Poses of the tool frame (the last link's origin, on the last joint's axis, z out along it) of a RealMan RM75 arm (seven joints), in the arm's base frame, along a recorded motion.
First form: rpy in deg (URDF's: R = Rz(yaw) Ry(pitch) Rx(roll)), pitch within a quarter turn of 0, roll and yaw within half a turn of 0; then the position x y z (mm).
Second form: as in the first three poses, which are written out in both.
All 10 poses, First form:
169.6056 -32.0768 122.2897 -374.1 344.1 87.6
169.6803 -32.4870 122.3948 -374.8 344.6 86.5
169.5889 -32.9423 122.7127 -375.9 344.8 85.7
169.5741 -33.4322 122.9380 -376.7 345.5 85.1
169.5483 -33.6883 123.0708 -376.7 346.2 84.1
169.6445 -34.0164 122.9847 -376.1 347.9 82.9
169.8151 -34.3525 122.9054 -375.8 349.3 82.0
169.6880 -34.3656 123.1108 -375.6 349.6 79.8
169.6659 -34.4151 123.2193 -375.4 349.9 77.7
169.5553 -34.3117 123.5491 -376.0 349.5 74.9
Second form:
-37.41 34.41 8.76 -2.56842 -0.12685 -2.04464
-37.48 34.46 8.65 -2.56290 -0.13222 -2.04417
-37.59 34.48 8.57 -2.55577 -0.13743 -2.04638
-37.67 34.55 8.51 -2.54856 -0.14324 -2.04706
-37.67 34.62 8.41 -2.54469 -0.14615 -2.04759
-37.61 34.79 8.29 -2.54022 -0.14937 -2.04467
-37.58 34.93 8.20 -2.53621 -0.15387 -2.04189
-37.56 34.96 7.98 -2.53545 -0.15404 -2.04465
-37.54 34.99 7.77 -2.53475 -0.15516 -2.04592
-37.60 34.95 7.49 -2.53619 -0.15591 -2.05114

